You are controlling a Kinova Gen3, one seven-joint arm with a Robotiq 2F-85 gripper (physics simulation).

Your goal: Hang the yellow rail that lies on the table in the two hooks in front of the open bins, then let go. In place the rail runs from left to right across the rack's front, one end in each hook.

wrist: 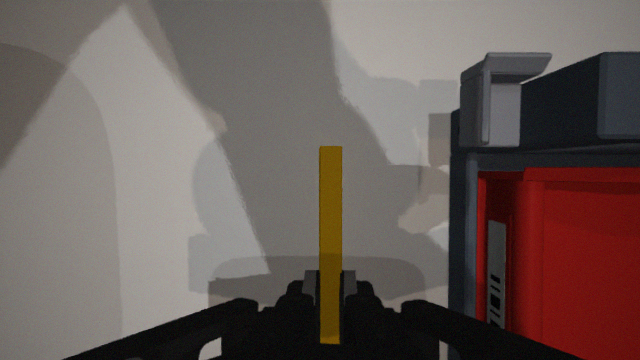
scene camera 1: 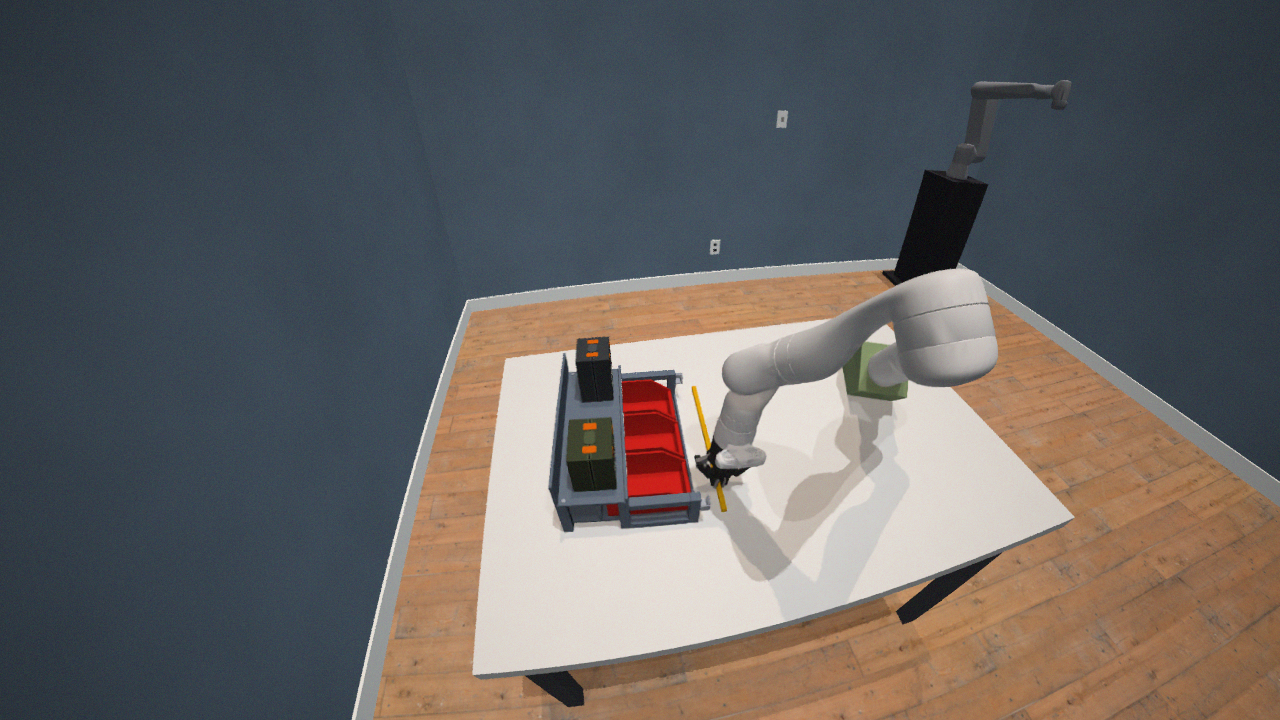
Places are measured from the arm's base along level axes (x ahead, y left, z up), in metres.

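Pixels of known places: gripper, between the fingertips: [wrist: 330, 291] [scene camera 1: 717, 484]; arm's base, origin of its link: [scene camera 1: 884, 369].
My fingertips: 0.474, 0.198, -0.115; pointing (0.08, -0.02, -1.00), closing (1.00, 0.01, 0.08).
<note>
For each thing: its middle in the pictures, then the offset to it from my fingertips, as dx, dy, dz. "pt": a spot on its surface instead. Level surfaces: height alone.
- yellow rail, middle of its body: [scene camera 1: 707, 441] +0.000, -0.121, +0.004
- far hook, a spot on its surface: [scene camera 1: 679, 377] pt +0.043, -0.294, +0.056
- blue-grey rack, a spot on its surface: [wrist: 462, 225] pt +0.056, +0.033, +0.014
- white table, height of its surface: dz -0.001
- black case, middle of its body: [scene camera 1: 595, 369] +0.247, -0.223, +0.162
- olive-green case, middle of its body: [scene camera 1: 592, 454] +0.251, +0.008, +0.149
The yellow rail [scene camera 1: 702, 417] [wrist: 330, 200] lies alongside the rack's front, on or very near the table; I cannot tell whether it is lifted. My gripper [scene camera 1: 718, 483] [wrist: 330, 291] points down and is shut on the rail, closer to its near end. The near grey hook [scene camera 1: 704, 504] [wrist: 504, 112] sticks out from the rack's near front corner, beside the rail's near end. The far hook [scene camera 1: 679, 377] is at the far front corner. Both hooks are apart from the rail. The open red bins [scene camera 1: 651, 435] [wrist: 590, 250] sit behind the hooks.
The blue-grey rack [scene camera 1: 662, 517] [wrist: 462, 225] stands on the white table [scene camera 1: 626, 600], close beside the gripper. A black case [scene camera 1: 594, 376] and an olive-green case [scene camera 1: 590, 461] stand on its upper shelf. The arm's green base block [scene camera 1: 855, 376] is on the table's far side.
</note>
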